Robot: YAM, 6 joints.
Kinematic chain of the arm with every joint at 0, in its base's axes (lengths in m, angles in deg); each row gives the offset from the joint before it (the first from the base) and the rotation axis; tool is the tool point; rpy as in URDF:
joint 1: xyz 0 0 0.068 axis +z
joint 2: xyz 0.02 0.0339 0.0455 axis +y
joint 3: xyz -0.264 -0.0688 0 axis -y
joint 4: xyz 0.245 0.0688 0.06 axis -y
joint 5: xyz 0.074 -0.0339 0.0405 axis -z
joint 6: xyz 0.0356 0 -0.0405 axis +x
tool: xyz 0 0 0 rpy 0 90 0
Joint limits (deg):
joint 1: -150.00..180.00
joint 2: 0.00..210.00
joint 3: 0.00..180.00
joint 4: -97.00..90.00
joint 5: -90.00..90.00
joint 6: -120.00..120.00
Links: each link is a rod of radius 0.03 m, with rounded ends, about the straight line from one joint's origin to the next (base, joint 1, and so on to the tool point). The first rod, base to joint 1, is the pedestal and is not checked.
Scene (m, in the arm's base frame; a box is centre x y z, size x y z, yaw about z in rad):
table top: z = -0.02
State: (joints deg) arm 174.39 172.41 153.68 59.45 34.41 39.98
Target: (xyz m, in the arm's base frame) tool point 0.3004 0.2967 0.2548
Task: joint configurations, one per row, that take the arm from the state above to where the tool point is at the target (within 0.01 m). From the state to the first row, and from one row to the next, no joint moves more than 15 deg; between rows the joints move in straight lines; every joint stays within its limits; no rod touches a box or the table.
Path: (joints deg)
1: 160.42 166.43 144.19 62.84 36.82 39.98
2: 146.45 160.45 134.70 66.24 39.23 39.98
3: 132.48 154.47 125.20 69.63 41.64 39.98
4: 118.51 148.50 115.71 73.03 44.05 39.98
5: 104.54 142.52 106.22 76.42 46.46 39.98
6: 90.57 136.54 96.73 79.82 48.86 39.98
7: 76.60 130.56 87.24 83.21 51.27 39.98
8: 62.63 124.58 77.74 86.61 53.68 39.98
9: 48.66 118.60 68.25 90.00 56.09 39.98

